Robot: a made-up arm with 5 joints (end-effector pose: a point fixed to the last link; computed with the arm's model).
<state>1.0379 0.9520 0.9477 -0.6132 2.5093</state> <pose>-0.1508 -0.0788 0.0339 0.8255 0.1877 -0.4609 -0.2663</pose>
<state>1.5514 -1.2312 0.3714 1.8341 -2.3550</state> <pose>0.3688 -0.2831 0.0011 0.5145 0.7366 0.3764 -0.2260</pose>
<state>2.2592 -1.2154 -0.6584 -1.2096 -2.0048</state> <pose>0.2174 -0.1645 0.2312 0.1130 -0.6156 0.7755 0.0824</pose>
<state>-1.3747 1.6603 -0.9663 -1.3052 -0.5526</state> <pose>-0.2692 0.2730 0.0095 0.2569 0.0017 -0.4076 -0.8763</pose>
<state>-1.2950 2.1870 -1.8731 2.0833 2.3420</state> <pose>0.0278 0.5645 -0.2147 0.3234 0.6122 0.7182 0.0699</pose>
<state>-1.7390 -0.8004 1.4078 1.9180 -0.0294</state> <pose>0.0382 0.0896 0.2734 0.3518 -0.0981 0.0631 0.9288</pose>
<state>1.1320 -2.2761 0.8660 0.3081 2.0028</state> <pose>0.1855 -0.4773 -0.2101 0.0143 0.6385 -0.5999 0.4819</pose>
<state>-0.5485 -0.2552 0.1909 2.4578 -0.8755</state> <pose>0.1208 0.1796 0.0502 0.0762 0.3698 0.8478 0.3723</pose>
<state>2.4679 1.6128 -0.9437 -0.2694 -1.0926</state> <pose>-0.2480 -0.1171 0.3170 0.0844 -0.6412 -0.2816 0.7088</pose>
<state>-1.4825 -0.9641 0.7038 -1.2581 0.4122</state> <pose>0.3485 0.0781 0.1827 0.4704 0.8786 -0.0254 -0.0779</pose>
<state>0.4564 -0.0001 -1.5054 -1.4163 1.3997</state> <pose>-0.1252 -0.0750 0.1858 0.0795 -0.0538 -0.8033 -0.5878</pose>
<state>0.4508 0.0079 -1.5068 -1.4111 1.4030</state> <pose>-0.1284 -0.0765 0.1842 0.0765 -0.0490 -0.8006 -0.5923</pose>
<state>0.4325 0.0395 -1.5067 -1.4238 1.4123</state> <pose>-0.1398 -0.0797 0.1759 0.0661 -0.0309 -0.8004 -0.5950</pose>
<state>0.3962 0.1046 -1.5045 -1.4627 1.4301</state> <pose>-0.1623 -0.0851 0.1567 0.0438 0.0054 -0.8032 -0.5941</pose>
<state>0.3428 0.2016 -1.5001 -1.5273 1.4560</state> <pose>-0.1931 -0.0917 0.1244 0.0068 0.0569 -0.8067 -0.5881</pose>
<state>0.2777 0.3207 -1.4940 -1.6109 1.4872</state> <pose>-0.2259 -0.0970 0.0798 0.0448 -0.1152 0.8082 0.5758</pose>
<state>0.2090 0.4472 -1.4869 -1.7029 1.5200</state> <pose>-0.2541 -0.0984 0.0277 0.1064 -0.1699 0.8058 0.5573</pose>
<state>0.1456 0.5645 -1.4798 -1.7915 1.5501</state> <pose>-0.2735 -0.0950 -0.0239 0.1688 -0.2130 0.8001 0.5349</pose>
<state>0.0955 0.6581 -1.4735 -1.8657 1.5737</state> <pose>-0.2839 -0.0887 -0.0662 0.2214 -0.2411 0.7937 0.5127</pose>
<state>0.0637 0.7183 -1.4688 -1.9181 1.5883</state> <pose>-0.2880 -0.0827 -0.0938 0.2565 -0.2557 0.7897 0.4951</pose>
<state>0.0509 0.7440 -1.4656 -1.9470 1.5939</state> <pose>-0.2888 -0.0797 -0.1058 0.2719 -0.2606 0.7897 0.4843</pose>
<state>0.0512 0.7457 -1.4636 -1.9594 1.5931</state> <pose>-0.2883 -0.0793 -0.1070 0.2732 -0.2599 0.7928 0.4788</pose>
